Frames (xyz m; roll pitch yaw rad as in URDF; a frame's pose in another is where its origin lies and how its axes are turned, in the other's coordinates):
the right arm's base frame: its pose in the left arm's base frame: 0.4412 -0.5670 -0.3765 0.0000 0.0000 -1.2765
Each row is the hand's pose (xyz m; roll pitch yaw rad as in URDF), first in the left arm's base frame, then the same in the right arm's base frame.
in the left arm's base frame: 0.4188 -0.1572 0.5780 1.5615 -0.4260 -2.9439
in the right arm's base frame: -0.3987 0.0974 0.9545 1.5615 -0.4260 -1.6674
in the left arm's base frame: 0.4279 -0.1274 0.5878 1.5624 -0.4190 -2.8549
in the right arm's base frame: -0.4246 0.1148 0.9643 1.5624 -0.4190 -1.5784
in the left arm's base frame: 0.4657 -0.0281 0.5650 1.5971 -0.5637 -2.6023
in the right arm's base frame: -0.5086 0.1798 0.9415 1.5971 -0.5637 -1.3258
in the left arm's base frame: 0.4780 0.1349 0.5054 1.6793 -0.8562 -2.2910
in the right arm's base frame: -0.6610 0.2388 0.8819 1.6793 -0.8562 -1.0145
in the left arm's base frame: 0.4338 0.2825 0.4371 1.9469 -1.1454 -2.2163
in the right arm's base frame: -0.8151 0.2393 0.8136 1.9469 -1.1454 -0.9398
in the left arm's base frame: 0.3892 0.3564 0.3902 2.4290 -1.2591 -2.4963
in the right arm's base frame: -0.8988 0.2181 0.7667 2.4290 -1.2591 -1.2198
